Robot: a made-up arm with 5 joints.
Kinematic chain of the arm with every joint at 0, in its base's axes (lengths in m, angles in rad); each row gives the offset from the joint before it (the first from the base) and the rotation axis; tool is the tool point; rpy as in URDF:
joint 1: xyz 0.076 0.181 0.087 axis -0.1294 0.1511 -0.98
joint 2: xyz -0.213 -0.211 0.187 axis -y
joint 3: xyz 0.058 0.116 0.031 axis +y
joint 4: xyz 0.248 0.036 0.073 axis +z
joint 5: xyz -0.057 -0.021 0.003 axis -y
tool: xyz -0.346 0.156 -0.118 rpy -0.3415 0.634 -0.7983
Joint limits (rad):
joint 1: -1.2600..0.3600
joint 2: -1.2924..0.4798
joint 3: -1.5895..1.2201
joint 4: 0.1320..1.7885
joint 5: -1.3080..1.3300
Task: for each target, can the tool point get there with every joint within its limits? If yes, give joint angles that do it. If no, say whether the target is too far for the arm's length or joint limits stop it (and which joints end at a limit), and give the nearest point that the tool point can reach.
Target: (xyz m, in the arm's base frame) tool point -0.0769 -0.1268 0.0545
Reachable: yes | joints -0.5520 0.0604 0.7225 1.0811 0.7940
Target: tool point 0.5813 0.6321 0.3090
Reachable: no: joint limits stop it (at a limit: joint 1, joint 4, joint 5) | nearest point 0.4778 0.2862 0.2674 | short by 0.363 m
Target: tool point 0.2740 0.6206 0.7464
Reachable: no: joint limits stop it (at a limit: joint 1, joint 2, joint 3, joint 4, joint 5) | nearest point 0.1152 0.2755 0.6422 | short by 0.394 m
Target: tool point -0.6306 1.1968 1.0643
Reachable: no: too far | nearest point -0.3204 0.3991 0.5880 | short by 0.980 m
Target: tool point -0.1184 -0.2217 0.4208
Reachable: yes | joints 0.1600 -0.8359 -0.9289 1.3593 -0.5445
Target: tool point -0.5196 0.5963 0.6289
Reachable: no: joint limits stop it (at a limit: joint 1, joint 2, joint 4, joint 5) | nearest point -0.3679 0.4125 0.5196 | short by 0.262 m
